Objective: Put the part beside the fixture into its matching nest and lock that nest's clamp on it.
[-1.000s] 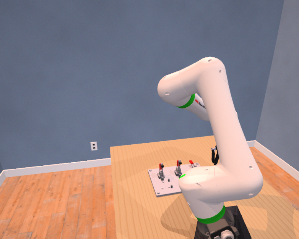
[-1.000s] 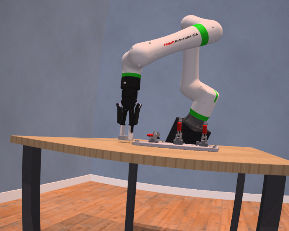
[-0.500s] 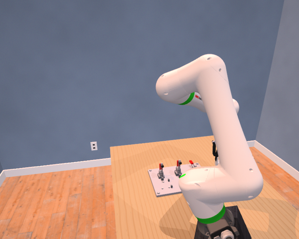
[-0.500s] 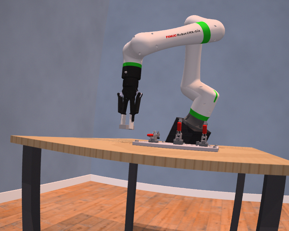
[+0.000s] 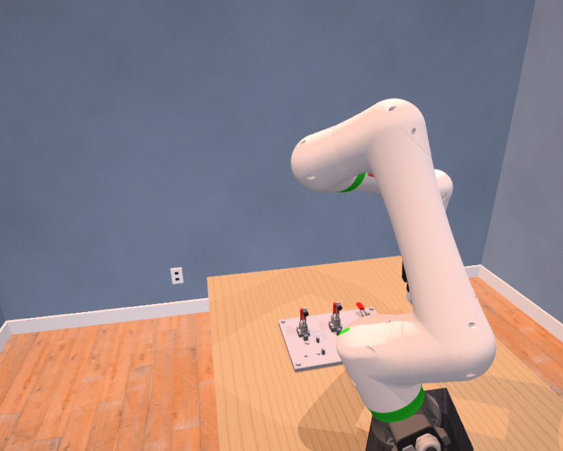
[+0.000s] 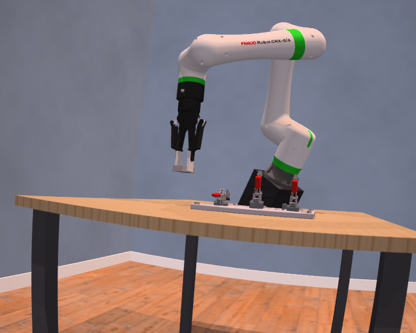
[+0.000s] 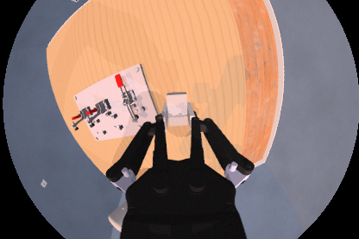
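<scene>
Now: the grey fixture plate 250 mm to the left of my hand, 140 mm below it and 40 mm behind it. The rest, counted from my hand: pale grey part (30 mm below).
</scene>
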